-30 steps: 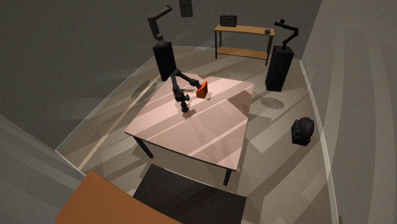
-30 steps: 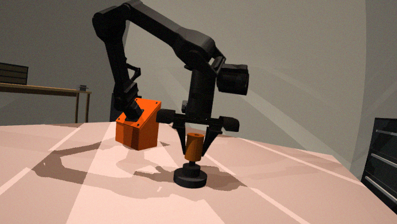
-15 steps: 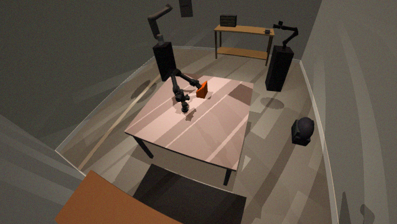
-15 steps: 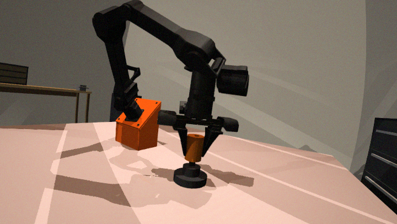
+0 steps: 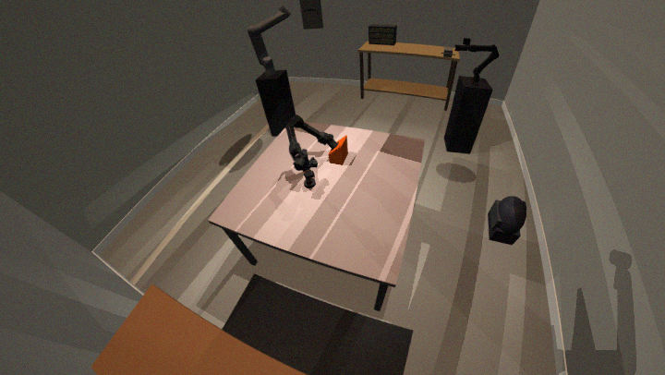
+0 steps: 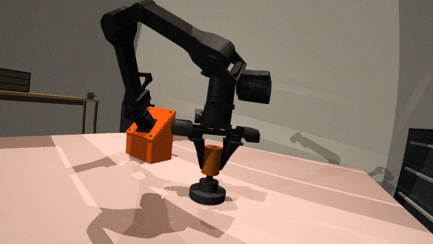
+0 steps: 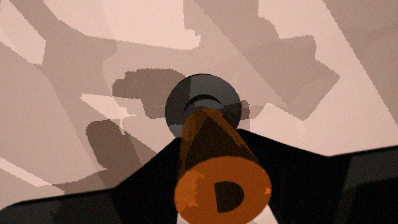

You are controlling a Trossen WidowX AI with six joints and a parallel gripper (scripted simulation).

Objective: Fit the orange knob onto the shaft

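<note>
Right now the orange knob is 2 cm above my gripper tip. Also, from my gripper tip: dark round pedestal (4 cm below).
</note>
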